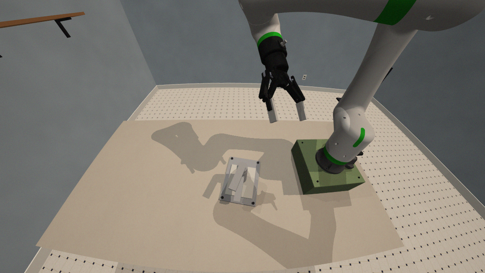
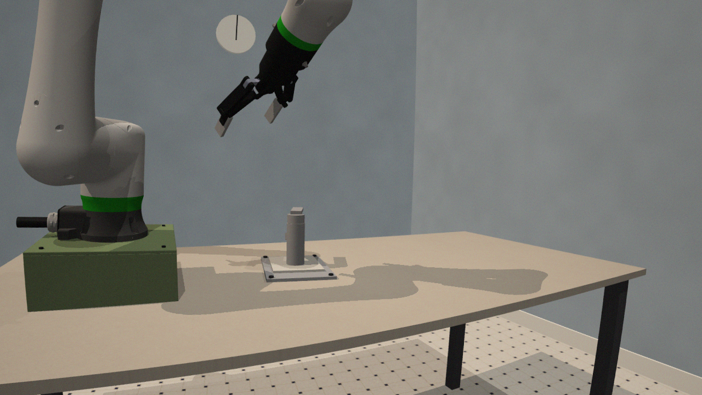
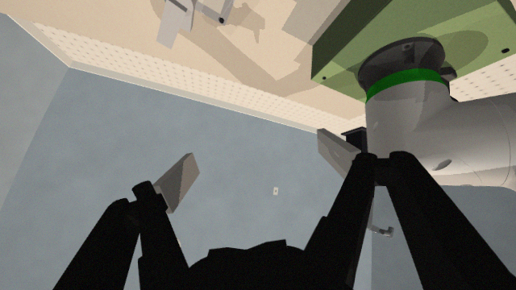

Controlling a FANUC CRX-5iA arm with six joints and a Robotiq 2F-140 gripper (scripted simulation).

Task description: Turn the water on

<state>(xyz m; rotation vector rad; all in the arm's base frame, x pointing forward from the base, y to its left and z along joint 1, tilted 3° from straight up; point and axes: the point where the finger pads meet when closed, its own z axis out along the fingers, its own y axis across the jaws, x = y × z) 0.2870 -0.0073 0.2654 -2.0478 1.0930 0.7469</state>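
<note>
Right now the lever is 22 cm below my hand, 17 cm ahead of it and 10 cm to the left of it. The rest, counted from my hand: tap (27 cm below, 16 cm ahead, 8 cm to the left).
</note>
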